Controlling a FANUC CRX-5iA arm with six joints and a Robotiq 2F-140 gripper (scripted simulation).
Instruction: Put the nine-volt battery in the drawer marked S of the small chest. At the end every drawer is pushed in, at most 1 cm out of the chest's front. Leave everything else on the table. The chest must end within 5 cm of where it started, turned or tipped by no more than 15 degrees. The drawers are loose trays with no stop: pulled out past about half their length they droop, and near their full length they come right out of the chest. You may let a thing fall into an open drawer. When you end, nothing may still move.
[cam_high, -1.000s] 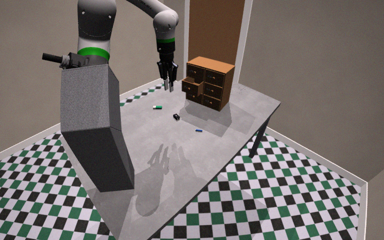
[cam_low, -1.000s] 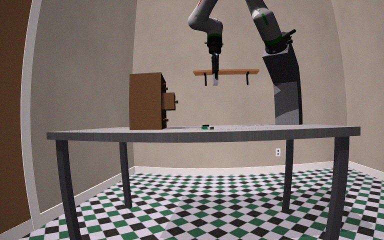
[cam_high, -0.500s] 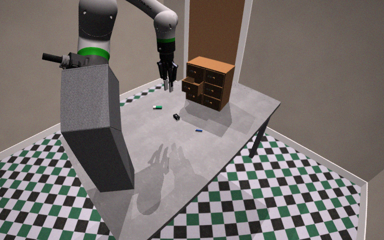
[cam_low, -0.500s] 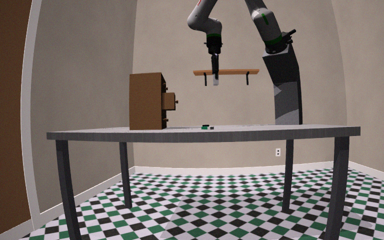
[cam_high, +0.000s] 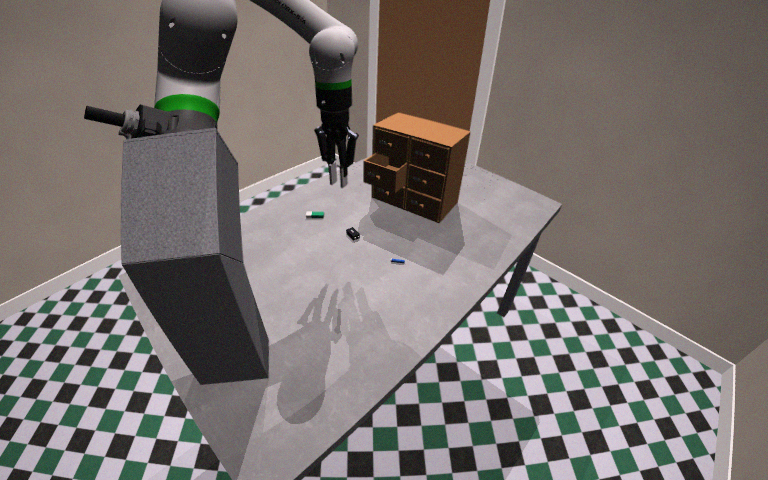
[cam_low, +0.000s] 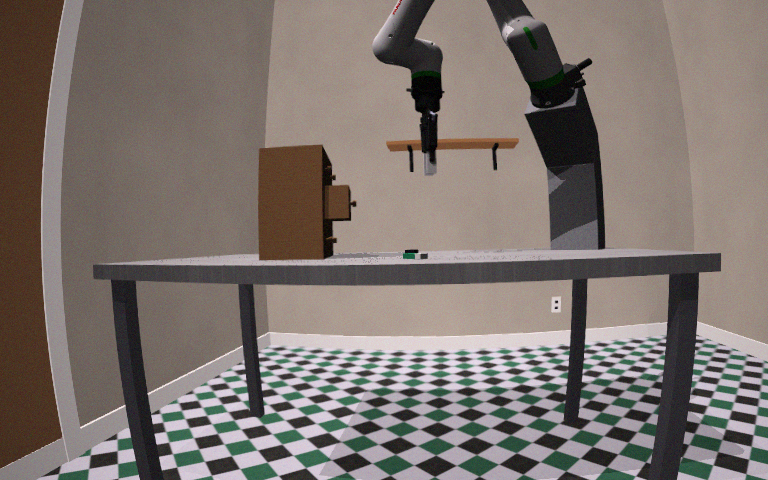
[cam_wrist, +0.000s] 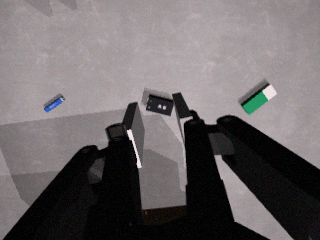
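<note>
Now: hand 26 cm above the nine-volt battery and 6 cm short of it. The rest, counted from my hand: small blue stick: 26 cm below, 19 cm to the right, 8 cm ahead; then white eraser-like block: 26 cm below, 20 cm to the left, 3 cm ahead.
</note>
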